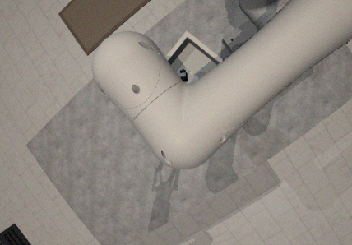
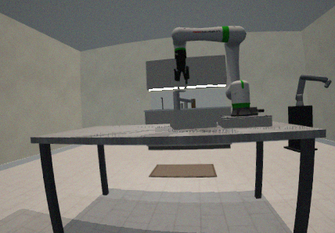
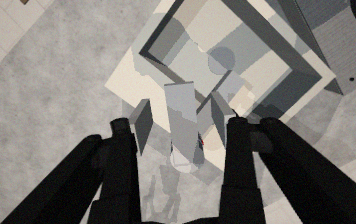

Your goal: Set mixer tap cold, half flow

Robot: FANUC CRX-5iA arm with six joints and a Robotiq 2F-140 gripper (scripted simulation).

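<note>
Right now the grey tap lever is 20 mm ahead of my hand, 20 mm to the left of it and 50 mm below it. Also, from my hand: sink basin 60 mm behind, 50 mm to the left, 280 mm below; then mixer tap 30 mm ahead, 40 mm to the left, 90 mm below.
</note>
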